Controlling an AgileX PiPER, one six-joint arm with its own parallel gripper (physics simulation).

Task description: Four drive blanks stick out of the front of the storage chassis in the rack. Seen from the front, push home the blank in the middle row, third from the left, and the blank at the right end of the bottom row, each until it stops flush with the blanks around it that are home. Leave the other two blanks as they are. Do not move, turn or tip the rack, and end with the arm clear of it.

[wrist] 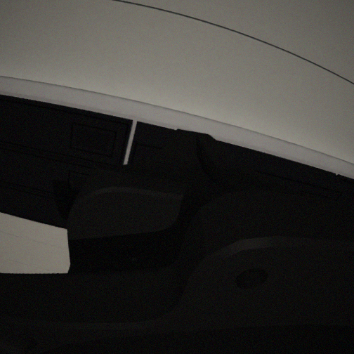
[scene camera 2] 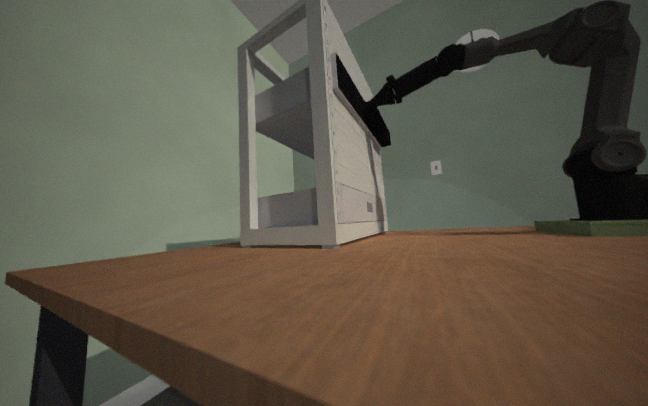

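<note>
The white rack stands upright on the table. The storage chassis is a black band across its upper front. In the wrist view, dark blank fronts with faint outlines show at the left, beside a thin pale upright strip. The view is very dark, and I cannot tell the rows or which blanks stick out. My gripper looks shut, with nothing seen held. Its tips are at or very near the chassis front, toward its farther part in the scene view. Contact is not clear. The gripper body hides much of the chassis.
Pale panels of the rack lie above the chassis, with a light lip between them. More pale panels lie below it. The arm reaches in from its green base at the right. The wooden table's near edge runs across the lower left.
</note>
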